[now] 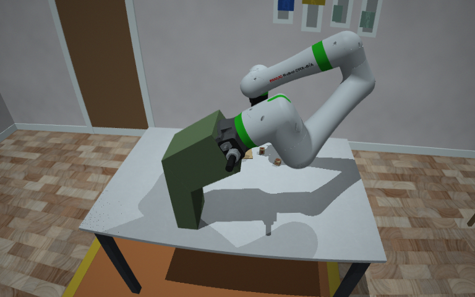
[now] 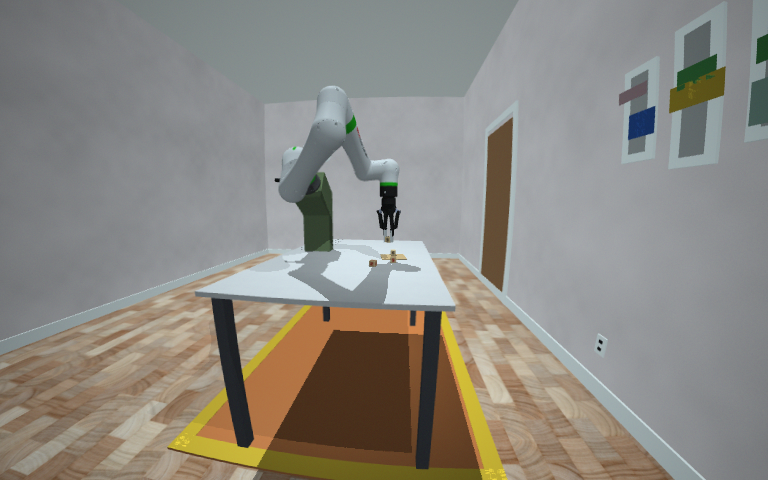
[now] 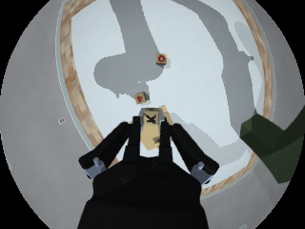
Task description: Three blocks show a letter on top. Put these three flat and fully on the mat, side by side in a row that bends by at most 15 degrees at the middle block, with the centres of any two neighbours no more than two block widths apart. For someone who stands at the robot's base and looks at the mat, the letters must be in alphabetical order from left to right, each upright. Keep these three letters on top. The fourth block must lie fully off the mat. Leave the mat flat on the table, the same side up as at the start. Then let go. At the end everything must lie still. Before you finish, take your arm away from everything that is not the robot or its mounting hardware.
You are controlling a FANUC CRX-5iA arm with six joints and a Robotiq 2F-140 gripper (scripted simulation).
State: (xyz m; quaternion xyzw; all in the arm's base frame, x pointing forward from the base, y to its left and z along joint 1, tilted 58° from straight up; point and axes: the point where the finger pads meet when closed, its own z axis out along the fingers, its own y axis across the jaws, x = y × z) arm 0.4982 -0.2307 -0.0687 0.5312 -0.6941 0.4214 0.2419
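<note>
My hand is 13 cm above the tan mat, 10 cm to the right of it and 2 cm short of it.
</note>
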